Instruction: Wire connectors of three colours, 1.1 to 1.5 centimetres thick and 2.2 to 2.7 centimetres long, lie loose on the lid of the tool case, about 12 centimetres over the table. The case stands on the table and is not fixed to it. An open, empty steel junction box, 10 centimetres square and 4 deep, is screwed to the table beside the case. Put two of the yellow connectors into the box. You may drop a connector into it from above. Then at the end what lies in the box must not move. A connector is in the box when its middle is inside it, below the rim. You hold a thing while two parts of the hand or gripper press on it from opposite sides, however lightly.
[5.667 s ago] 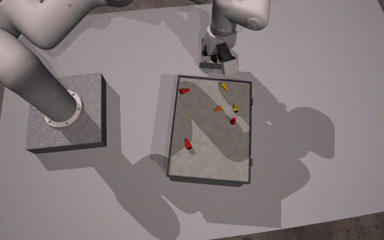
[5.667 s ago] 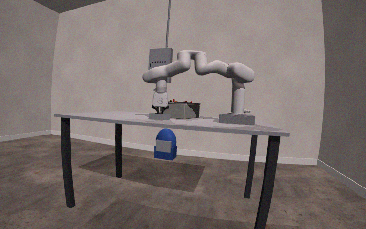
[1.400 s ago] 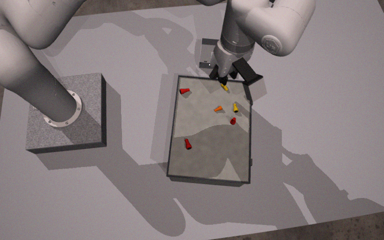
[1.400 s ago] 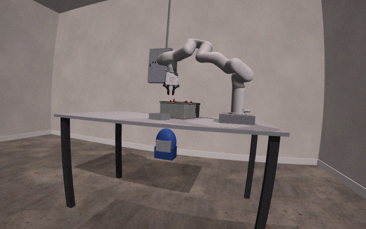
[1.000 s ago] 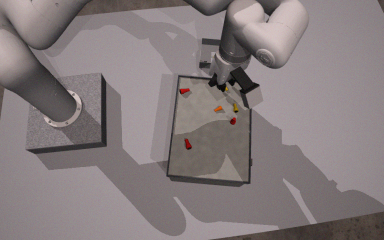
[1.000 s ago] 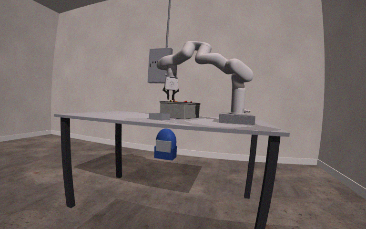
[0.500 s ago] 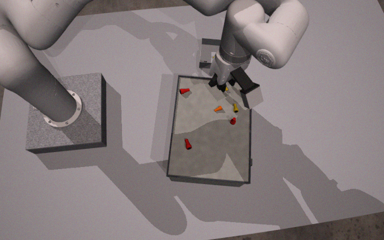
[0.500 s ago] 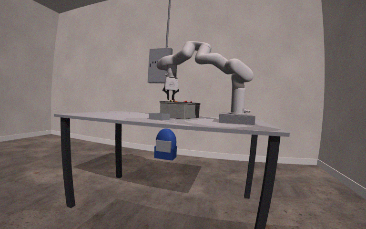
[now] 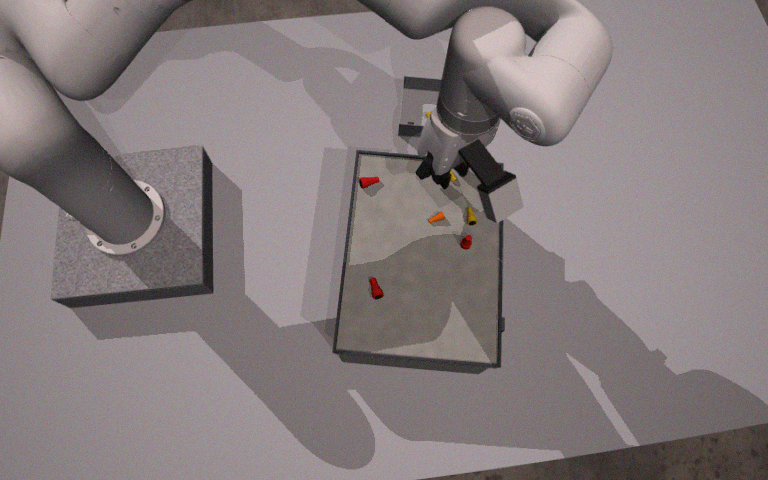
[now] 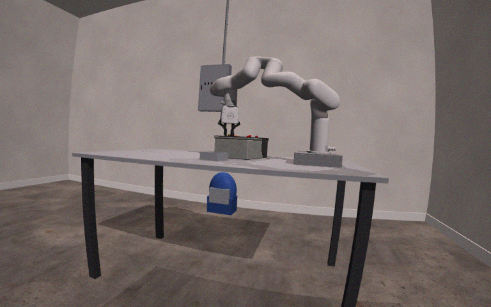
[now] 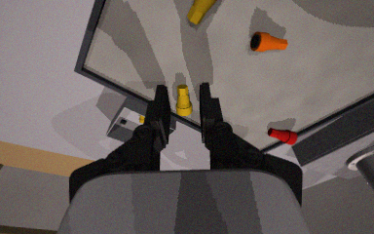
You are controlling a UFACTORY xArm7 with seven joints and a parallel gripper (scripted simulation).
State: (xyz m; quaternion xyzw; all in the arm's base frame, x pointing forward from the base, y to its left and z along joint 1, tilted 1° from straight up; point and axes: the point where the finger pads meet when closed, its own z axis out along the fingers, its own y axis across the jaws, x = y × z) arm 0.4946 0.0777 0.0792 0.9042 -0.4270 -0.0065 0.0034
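The orange connector lies 70 mm to the right of my hand, 20 mm below it and 20 mm behind it. Round my hand: tool case: 120 mm to the right, 50 mm below, 30 mm behind.
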